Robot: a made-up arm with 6 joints.
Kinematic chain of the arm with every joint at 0, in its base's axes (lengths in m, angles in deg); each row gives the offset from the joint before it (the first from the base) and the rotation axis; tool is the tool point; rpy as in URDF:
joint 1: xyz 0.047 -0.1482 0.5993 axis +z
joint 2: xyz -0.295 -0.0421 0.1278 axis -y
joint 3: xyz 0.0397 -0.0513 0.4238 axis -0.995 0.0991 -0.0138
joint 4: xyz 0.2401 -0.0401 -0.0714 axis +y
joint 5: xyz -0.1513 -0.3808 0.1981 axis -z
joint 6: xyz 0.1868 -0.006 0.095 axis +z
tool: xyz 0.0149 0.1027 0.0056 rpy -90 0 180
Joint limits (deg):
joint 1: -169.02..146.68
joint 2: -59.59..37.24
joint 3: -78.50..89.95
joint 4: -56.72..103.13
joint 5: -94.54..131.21
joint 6: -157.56..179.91
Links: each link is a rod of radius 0.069 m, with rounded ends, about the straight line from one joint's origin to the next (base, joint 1, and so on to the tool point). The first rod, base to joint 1, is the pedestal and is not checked.
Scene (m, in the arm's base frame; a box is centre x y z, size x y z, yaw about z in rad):
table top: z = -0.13
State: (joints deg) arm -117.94 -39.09 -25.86 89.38 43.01 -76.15
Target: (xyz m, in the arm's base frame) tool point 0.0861 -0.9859 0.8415
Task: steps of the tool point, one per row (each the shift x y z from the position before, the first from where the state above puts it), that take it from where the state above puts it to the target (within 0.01 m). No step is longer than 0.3 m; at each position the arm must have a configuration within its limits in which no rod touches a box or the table.
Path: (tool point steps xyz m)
1: -0.0557 -0.1925 0.0637
2: 0.0135 -0.2121 0.0689
3: 0.0882 -0.2055 0.0733
4: 0.1576 -0.1716 0.0766
5: 0.2120 -0.1137 0.0787
6: 0.2436 -0.0389 0.0795

